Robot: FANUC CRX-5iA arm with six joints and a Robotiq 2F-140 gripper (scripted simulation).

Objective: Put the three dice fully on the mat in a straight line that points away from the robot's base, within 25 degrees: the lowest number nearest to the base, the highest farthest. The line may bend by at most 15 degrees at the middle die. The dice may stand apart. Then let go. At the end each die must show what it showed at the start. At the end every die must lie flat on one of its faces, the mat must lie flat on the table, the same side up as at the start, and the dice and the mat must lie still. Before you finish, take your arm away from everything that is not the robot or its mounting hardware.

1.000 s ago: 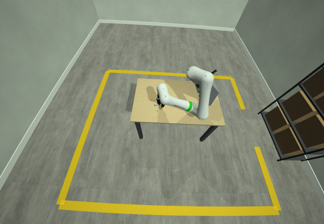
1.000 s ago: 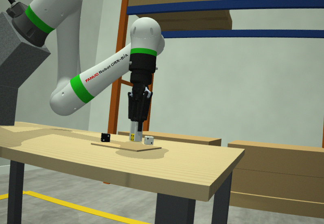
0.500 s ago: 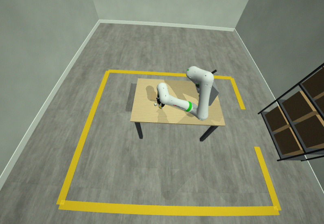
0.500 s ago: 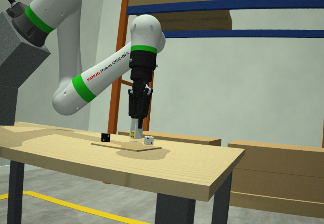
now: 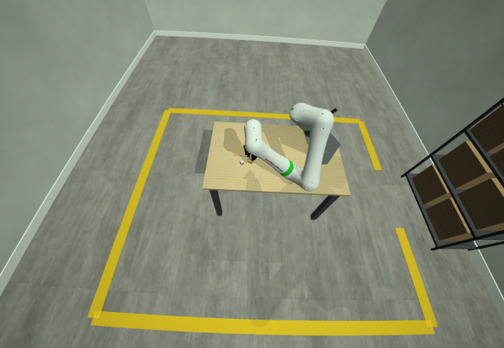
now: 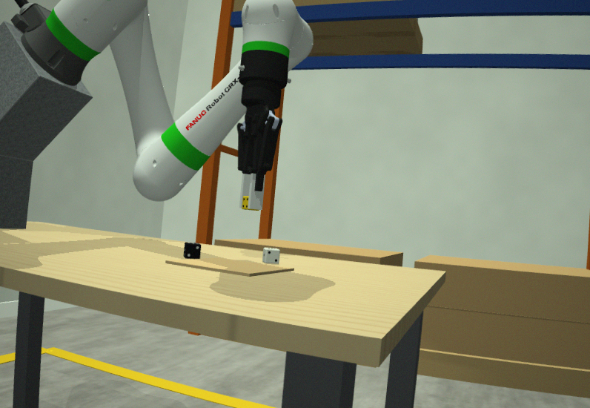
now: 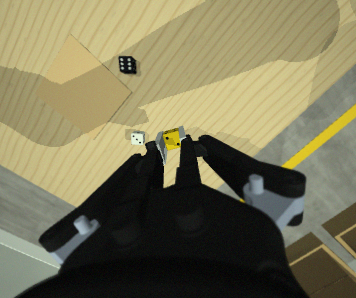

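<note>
Right now the tan mat is 190 mm to the right of my hand, 120 mm below it and 30 mm ahead of it. Round my hand: black die: 130 mm to the right, 110 mm below, 60 mm behind; white die: 110 mm below, 60 mm to the right, 60 mm ahead; yellow die: 20 mm below.
</note>
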